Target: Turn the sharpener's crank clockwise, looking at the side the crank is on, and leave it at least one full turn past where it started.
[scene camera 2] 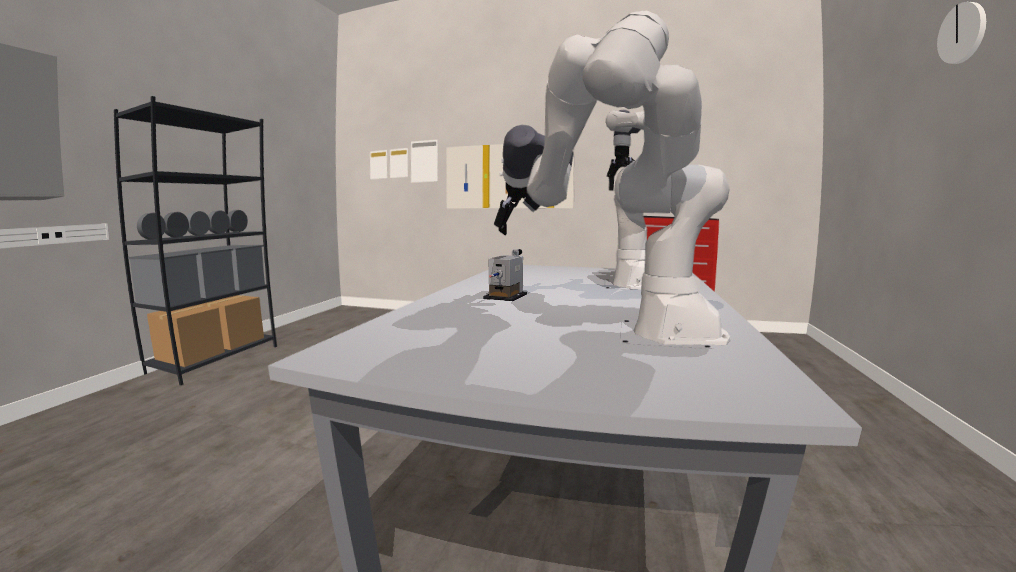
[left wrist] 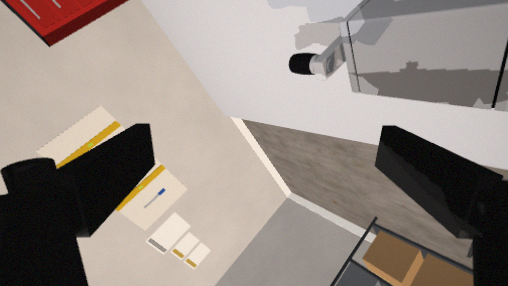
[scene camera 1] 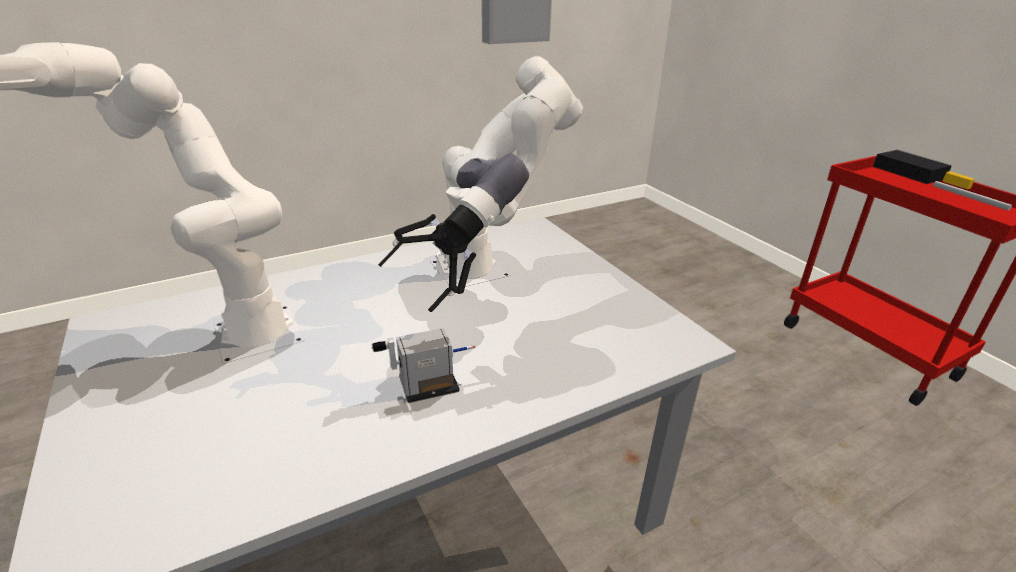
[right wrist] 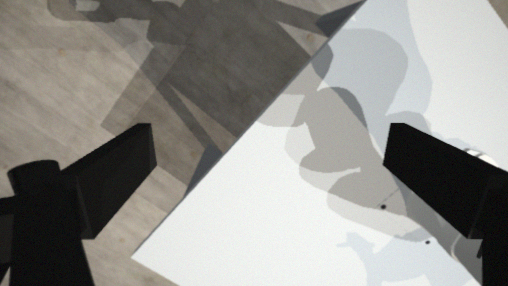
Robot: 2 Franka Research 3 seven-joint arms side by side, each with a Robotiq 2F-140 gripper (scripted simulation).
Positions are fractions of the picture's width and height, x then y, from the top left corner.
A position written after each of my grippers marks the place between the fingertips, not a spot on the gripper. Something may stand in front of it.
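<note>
On the left wrist view I can see my left gripper (left wrist: 0.52, 0.51), and on the right wrist view there's my right gripper (right wrist: 0.53, 0.51).
</note>
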